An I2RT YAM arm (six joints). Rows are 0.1 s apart.
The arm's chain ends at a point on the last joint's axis. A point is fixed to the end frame.
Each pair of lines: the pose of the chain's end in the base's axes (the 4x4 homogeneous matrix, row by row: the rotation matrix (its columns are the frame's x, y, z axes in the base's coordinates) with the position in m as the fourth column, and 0 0 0 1 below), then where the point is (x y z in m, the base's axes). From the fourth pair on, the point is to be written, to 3 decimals.
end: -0.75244, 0.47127, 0.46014, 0.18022; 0.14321, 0.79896, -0.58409, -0.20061; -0.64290, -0.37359, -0.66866, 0.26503; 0, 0, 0, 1
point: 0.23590 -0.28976 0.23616
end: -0.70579, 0.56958, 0.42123, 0.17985; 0.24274, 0.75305, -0.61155, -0.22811; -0.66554, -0.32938, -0.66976, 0.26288; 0, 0, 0, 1
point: 0.22671 -0.32195 0.23320
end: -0.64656, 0.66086, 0.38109, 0.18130; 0.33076, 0.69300, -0.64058, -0.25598; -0.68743, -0.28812, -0.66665, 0.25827; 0, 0, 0, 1
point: 0.21901 -0.35376 0.22827
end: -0.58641, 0.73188, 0.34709, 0.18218; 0.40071, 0.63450, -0.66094, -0.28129; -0.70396, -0.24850, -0.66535, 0.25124; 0, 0, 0, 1
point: 0.212 -0.382 0.221
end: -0.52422, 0.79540, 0.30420, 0.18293; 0.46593, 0.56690, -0.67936, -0.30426; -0.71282, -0.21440, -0.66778, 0.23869; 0, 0, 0, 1
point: 0.204 -0.406 0.207
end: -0.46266, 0.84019, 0.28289, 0.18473; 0.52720, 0.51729, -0.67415, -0.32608; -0.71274, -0.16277, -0.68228, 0.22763; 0, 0, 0, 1
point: 0.200 -0.428 0.193
